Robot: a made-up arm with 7 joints.
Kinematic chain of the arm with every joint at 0, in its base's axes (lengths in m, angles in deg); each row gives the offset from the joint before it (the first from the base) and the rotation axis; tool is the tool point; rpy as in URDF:
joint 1: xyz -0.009 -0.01 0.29 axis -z
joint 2: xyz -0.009 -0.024 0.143 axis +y
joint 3: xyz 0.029 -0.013 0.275 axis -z
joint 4: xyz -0.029 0 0.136 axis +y
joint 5: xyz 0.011 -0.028 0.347 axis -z
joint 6: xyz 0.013 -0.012 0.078 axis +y
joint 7: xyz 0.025 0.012 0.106 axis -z
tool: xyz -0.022 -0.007 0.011 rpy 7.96 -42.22 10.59
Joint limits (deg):
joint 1: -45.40..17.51
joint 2: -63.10..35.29
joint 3: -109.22..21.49
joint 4: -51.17..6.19
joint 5: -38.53..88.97
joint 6: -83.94..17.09
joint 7: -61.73..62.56
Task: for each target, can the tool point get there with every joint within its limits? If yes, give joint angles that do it. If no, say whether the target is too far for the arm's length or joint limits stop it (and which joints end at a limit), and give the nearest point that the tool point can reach.
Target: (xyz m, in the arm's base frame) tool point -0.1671 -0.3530 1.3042
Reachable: yes | joints -13.34 -16.48 -85.53 -24.91 57.98 -13.98 -7.38
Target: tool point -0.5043 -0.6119 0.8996
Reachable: yes | joints -37.41 -43.91 -35.69 -27.12 65.49 -43.68 2.95
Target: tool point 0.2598 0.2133 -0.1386
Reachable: no: joint limits stop it (at a limit: joint 1, joint 2, joint 3, joint 4, joint 5, joint 6) | nearest point 0.6696 0.1113 0.8030 | short by 1.032 m
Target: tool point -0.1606 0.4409 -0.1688
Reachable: no: joint limits stop it (at a limit: joint 1, joint 2, joint 3, joint 4, joint 6) | nearest point -0.6682 0.3160 0.3803 | short by 0.758 m
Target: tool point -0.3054 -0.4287 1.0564
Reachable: yes | joints 0.77 -13.35 -59.23 -45.46 -22.37 -75.79 32.36
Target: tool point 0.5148 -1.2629 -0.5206
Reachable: no: too far | nearest point -0.2400 -0.7740 0.4755 | short by 1.342 m
